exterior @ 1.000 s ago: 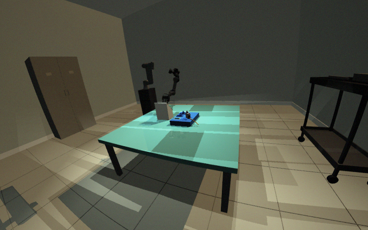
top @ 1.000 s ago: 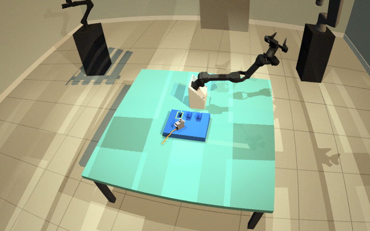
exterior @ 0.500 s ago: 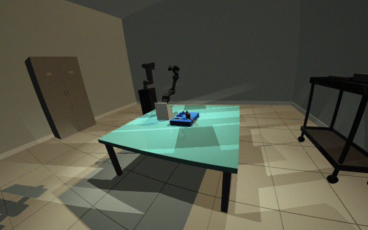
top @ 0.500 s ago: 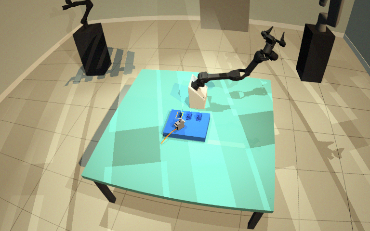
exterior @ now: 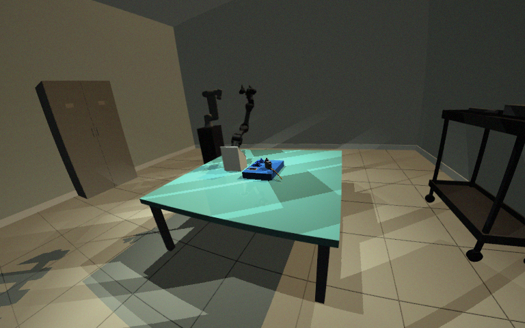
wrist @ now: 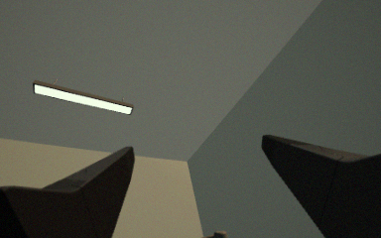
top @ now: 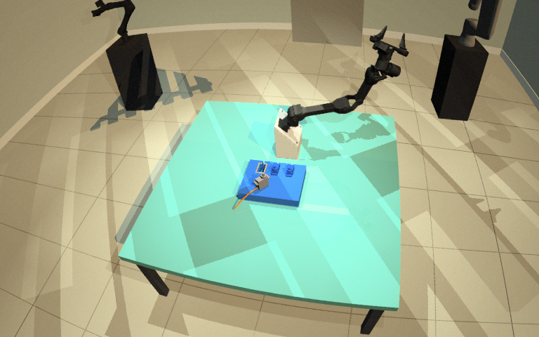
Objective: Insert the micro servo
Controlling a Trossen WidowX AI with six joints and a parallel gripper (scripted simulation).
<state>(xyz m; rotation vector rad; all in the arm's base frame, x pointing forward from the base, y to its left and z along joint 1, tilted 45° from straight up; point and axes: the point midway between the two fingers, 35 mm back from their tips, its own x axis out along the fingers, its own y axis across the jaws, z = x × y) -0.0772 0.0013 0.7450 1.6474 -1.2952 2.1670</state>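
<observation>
Right now the blue deck is 72 cm below my gripper tip, 57 cm to the right of it and 36 cm ahead of it.
</observation>
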